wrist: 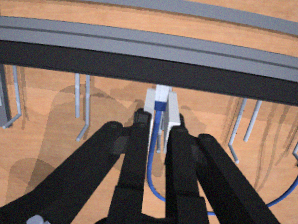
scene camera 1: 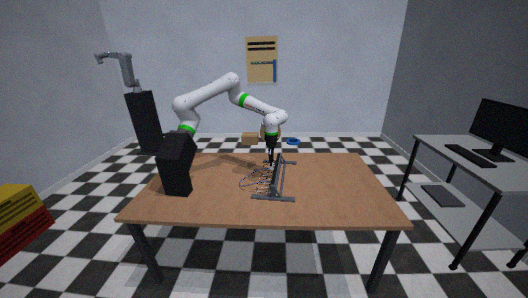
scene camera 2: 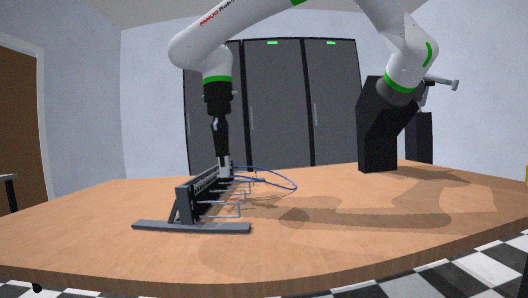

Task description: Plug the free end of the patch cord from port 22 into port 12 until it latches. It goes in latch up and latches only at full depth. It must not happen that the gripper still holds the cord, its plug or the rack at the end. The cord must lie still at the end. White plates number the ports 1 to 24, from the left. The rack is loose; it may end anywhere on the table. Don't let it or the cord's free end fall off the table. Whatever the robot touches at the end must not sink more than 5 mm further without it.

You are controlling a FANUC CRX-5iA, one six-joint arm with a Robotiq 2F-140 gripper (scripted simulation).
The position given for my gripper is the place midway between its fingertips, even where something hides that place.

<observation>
In view: my gripper [scene camera 2: 225,176].
My gripper also shows in the wrist view [wrist: 159,102].
</observation>
